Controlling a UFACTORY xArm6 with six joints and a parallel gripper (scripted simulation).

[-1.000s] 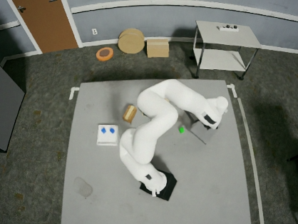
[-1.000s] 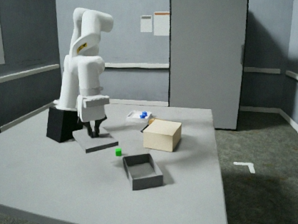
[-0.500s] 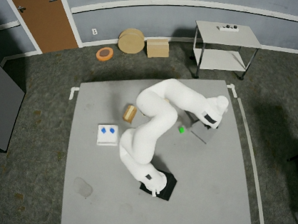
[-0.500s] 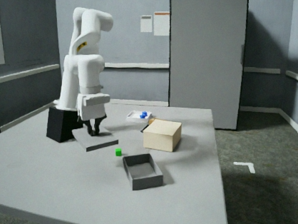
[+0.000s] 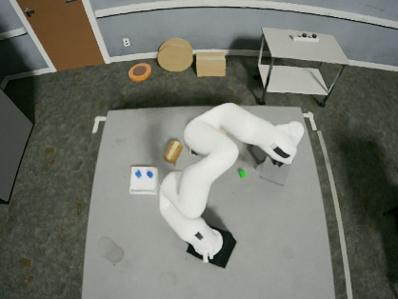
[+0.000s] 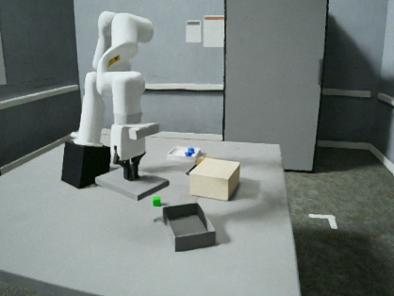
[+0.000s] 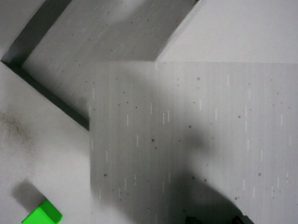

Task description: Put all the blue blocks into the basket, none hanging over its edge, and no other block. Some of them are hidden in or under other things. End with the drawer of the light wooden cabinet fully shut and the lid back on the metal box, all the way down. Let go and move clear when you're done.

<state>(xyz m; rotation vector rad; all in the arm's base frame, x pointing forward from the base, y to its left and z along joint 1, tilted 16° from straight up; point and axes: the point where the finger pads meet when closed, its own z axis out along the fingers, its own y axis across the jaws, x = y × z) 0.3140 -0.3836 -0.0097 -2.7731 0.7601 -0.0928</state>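
My gripper is now 170 mm short of the metal box, 10 mm to the left of it and 160 mm above it. From my hand the other things lie so: lid (30 mm below); then dark-rimmed drawer (220 mm ahead, 310 mm to the left, 150 mm below); then green block (30 mm ahead, 150 mm to the left, 170 mm below).
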